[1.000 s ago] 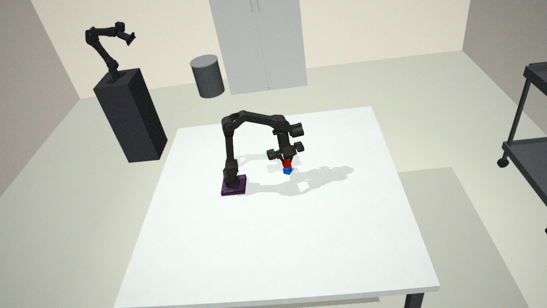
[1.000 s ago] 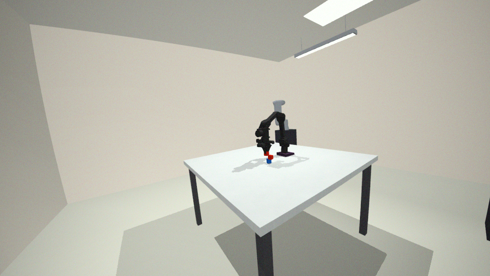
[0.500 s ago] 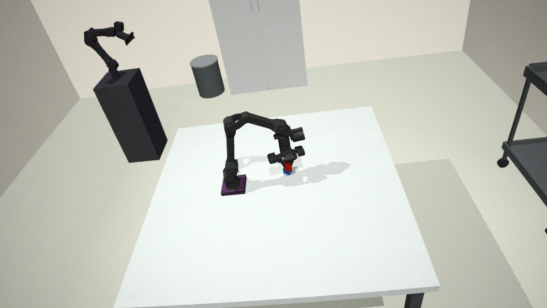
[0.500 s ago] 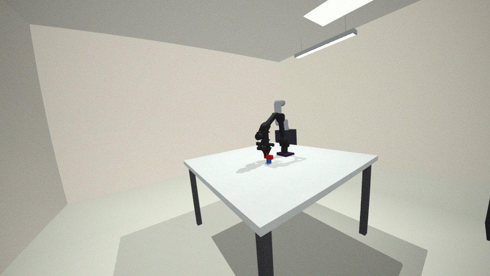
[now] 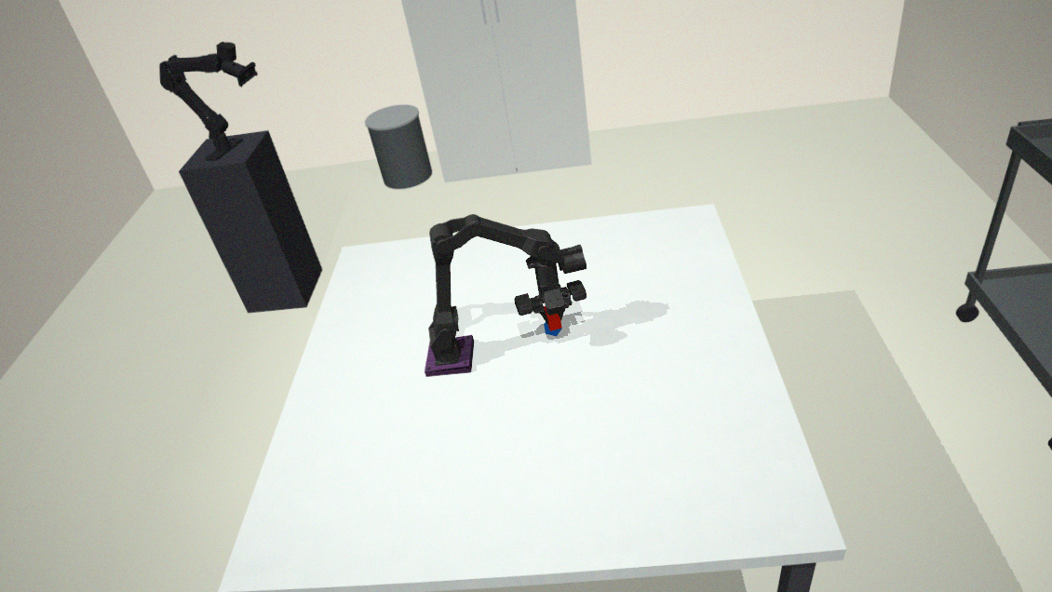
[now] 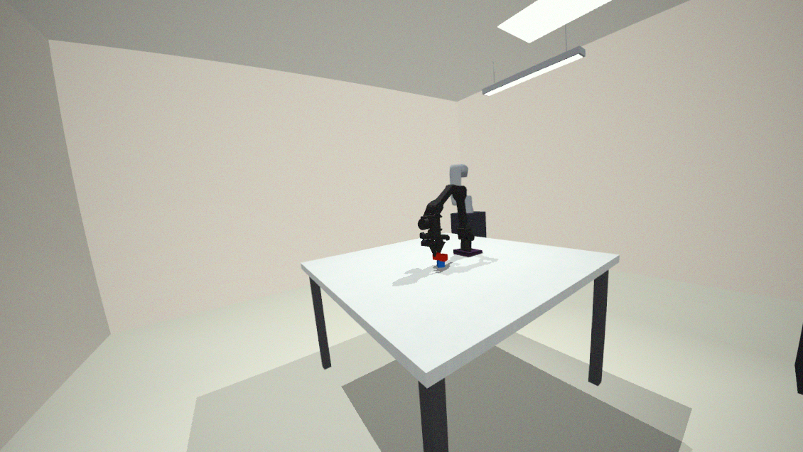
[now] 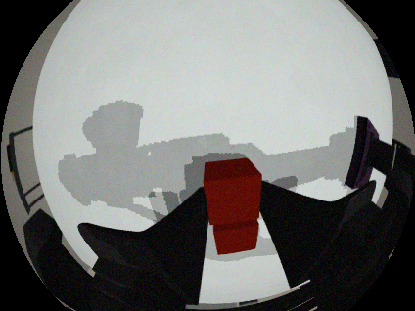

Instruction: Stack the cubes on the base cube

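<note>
The red cube lies 1 cm behind my gripper tip and 4 cm to the left of it. From my gripper tip the other things lie so: blue cube: 1 cm behind, 2 cm to the left, 4 cm below.
</note>
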